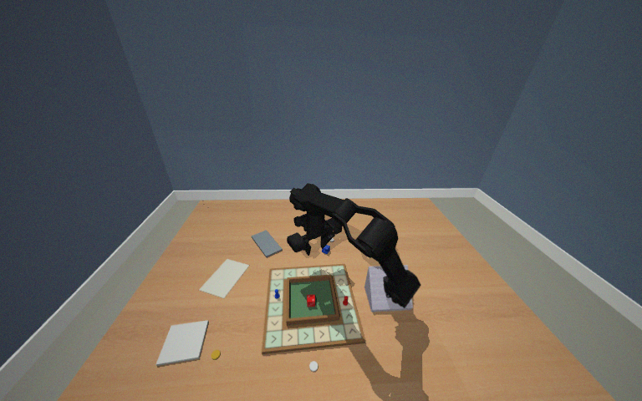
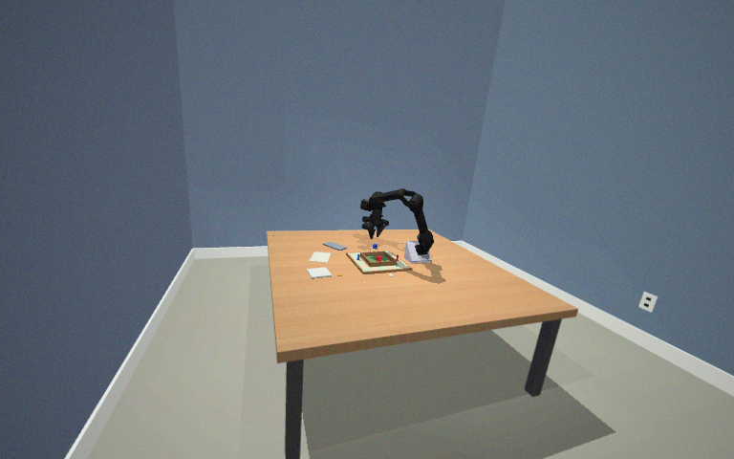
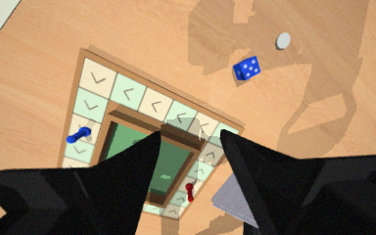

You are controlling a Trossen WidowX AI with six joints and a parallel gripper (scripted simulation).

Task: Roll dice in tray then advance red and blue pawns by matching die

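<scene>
The red pawn lies 15 cm to the left of my gripper tip, 8 cm behind it and 7 cm below it. The rest, counted from my gripper tip: grey card: 19 cm ahead, 17 cm to the right, 10 cm below; green tray: 13 cm to the left, 9 cm below, 3 cm ahead; blue pawn: 14 cm ahead, 10 cm to the left, 7 cm below.
</scene>
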